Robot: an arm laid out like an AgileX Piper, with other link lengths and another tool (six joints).
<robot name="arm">
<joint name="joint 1" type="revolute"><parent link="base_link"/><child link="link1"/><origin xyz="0 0 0.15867" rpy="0 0 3.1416"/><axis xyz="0 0 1"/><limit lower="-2.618" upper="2.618"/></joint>
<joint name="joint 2" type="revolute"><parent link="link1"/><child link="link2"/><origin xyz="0 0 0" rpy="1.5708 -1.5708 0"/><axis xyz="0 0 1"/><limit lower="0" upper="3.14"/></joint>
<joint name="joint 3" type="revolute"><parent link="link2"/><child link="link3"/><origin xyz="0.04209 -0.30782 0" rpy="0 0 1.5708"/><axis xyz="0 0 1"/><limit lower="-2.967" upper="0"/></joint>
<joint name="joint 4" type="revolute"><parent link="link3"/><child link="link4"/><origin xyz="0.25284 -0.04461 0" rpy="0.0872 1.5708 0"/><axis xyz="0 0 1"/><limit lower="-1.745" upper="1.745"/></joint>
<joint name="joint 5" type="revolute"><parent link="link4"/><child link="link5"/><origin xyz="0 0 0" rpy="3.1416 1.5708 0"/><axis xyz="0 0 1"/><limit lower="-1.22" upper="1.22"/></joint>
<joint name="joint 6" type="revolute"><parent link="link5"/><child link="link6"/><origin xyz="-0.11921 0 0" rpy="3.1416 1.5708 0"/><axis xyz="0 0 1"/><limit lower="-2.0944" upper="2.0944"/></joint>
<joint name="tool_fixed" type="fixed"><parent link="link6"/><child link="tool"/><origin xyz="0.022 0.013 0.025" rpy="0 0.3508 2.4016"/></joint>
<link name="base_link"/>
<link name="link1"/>
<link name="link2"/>
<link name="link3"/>
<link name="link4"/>
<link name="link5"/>
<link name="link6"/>
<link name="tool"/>
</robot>
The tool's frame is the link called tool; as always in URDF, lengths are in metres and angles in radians.
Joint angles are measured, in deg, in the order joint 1, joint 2, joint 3, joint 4, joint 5, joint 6. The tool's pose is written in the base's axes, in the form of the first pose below.
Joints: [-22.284 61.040 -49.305 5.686 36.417 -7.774]
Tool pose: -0.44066 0.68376 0.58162 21.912; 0.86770 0.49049 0.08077 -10.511; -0.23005 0.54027 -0.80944 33.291; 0 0 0 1
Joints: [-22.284 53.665 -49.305 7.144 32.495 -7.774]
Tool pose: -0.37684 0.57535 0.72592 20.274; 0.85634 0.51514 0.03626 -9.681; -0.35309 0.63530 -0.68682 37.004; 0 0 0 1
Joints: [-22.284 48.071 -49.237 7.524 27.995 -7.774]
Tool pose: -0.30187 0.47153 0.82858 18.736; 0.83541 0.54956 -0.00838 -9.120; -0.45930 0.68967 -0.55981 40.031; 0 0 0 1
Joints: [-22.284 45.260 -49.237 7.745 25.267 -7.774]
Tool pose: -0.25298 0.41106 0.87580 17.833; 0.82138 0.56959 -0.03007 -8.804; -0.51121 0.71176 -0.48173 41.651; 0 0 0 1
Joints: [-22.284 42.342 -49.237 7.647 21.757 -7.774]
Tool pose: -0.19039 0.34168 0.92033 16.771; 0.80026 0.59702 -0.05609 -8.495; -0.56862 0.72583 -0.38710 43.476; 0 0 0 1
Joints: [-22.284 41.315 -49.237 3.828 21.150 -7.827]
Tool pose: -0.17767 0.35010 0.91971 16.150; 0.76027 0.64223 -0.09761 -8.718; -0.62483 0.68189 -0.38028 44.071; 0 0 0 1
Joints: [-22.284 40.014 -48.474 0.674 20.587 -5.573]
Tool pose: -0.15649 0.35388 0.92210 15.495; 0.75031 0.64972 -0.12202 -8.775; -0.64229 0.67277 -0.36720 44.127; 0 0 0 1
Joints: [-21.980 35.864 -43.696 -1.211 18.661 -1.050]
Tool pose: -0.12379 0.33422 0.93433 14.115; 0.77357 0.62222 -0.12008 -8.227; -0.62150 0.70791 -0.33557 42.505; 0 0 0 1
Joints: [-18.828 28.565 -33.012 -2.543 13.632 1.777]
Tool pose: -0.13937 0.27754 0.95055 12.587; 0.77581 0.62714 -0.06936 -6.792; -0.61538 0.72778 -0.30272 38.372; 0 0 0 1
